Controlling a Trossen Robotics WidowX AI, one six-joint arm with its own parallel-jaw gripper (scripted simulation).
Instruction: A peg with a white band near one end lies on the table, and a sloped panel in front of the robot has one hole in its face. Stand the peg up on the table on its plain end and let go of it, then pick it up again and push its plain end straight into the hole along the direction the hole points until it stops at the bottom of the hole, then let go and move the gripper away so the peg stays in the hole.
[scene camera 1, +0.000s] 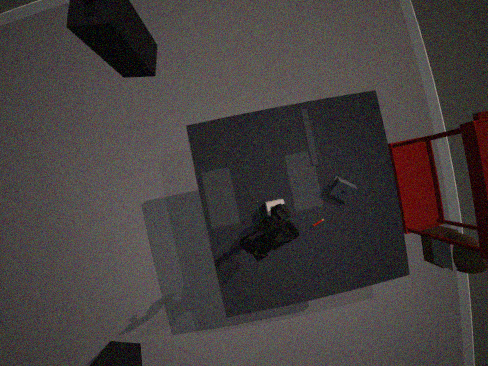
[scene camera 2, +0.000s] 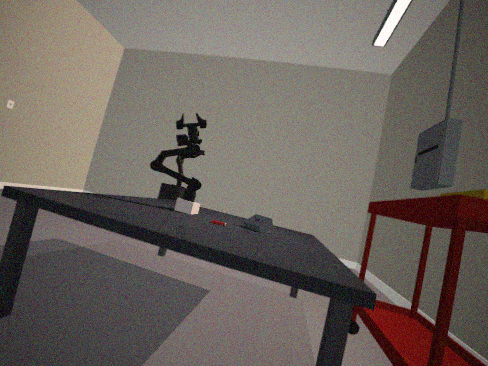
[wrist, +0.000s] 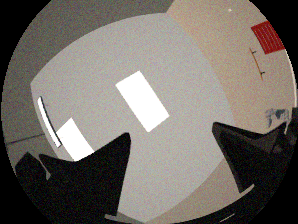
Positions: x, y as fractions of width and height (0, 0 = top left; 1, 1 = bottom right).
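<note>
Open and holding nothing, the gripper appears in scene camera 1 (scene camera 1: 0.54, 0.68), and the wrist view (wrist: 0.58, 0.59) shows the gripper too.
</note>
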